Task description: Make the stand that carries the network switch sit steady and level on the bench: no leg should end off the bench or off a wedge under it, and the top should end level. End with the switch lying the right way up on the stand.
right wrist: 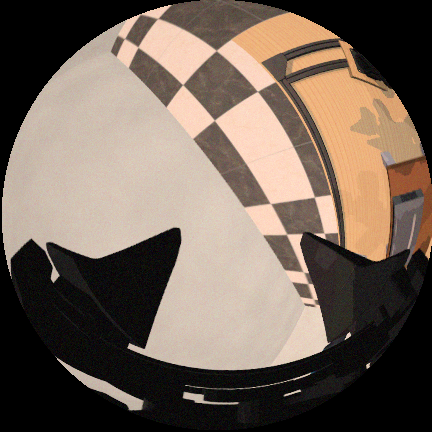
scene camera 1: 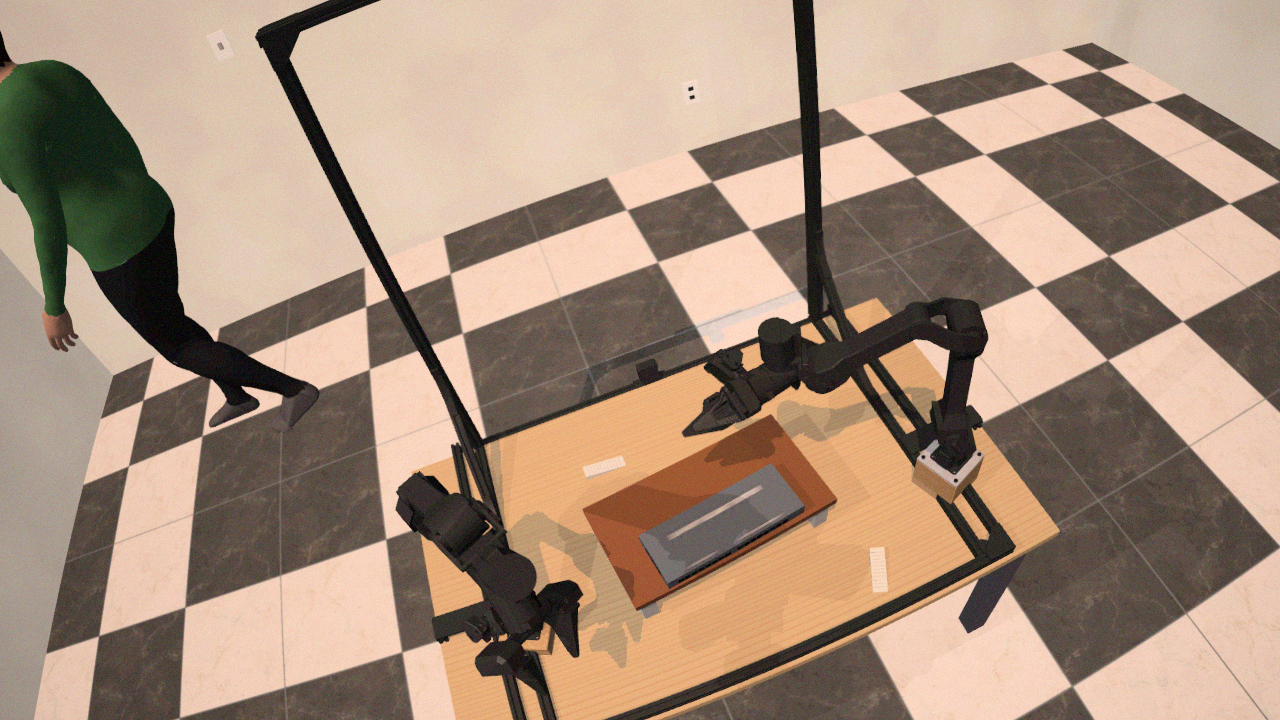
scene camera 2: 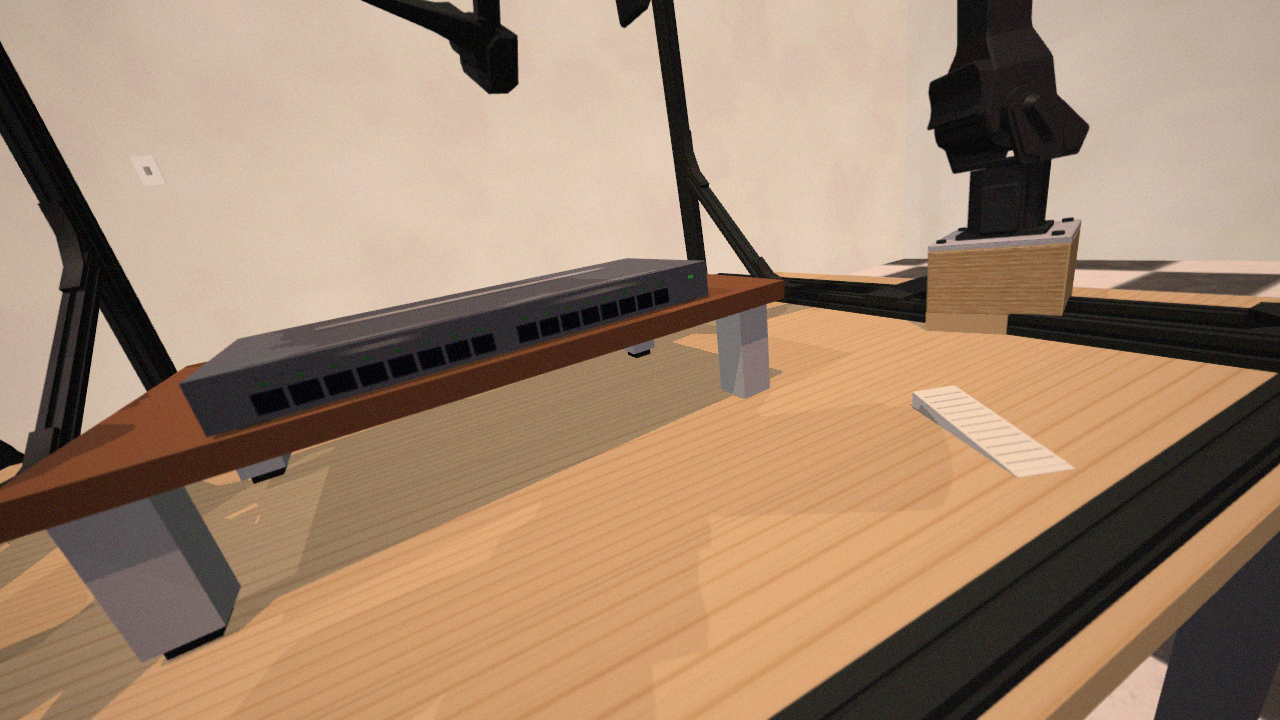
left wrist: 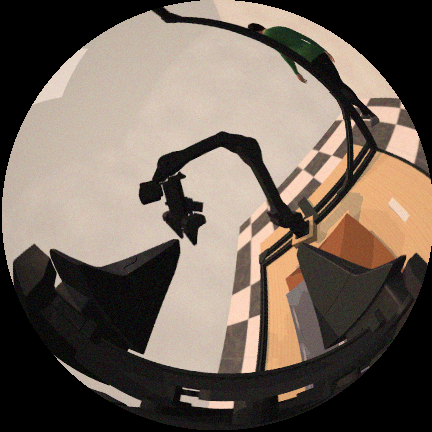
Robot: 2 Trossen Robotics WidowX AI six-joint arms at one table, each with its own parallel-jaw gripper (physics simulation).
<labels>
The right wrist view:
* my right gripper
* stand
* dark grey network switch: on a stand
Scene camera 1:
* my left gripper
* my right gripper
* stand
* dark grey network switch
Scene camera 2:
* stand
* dark grey network switch
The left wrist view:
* my left gripper
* my right gripper
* stand
</labels>
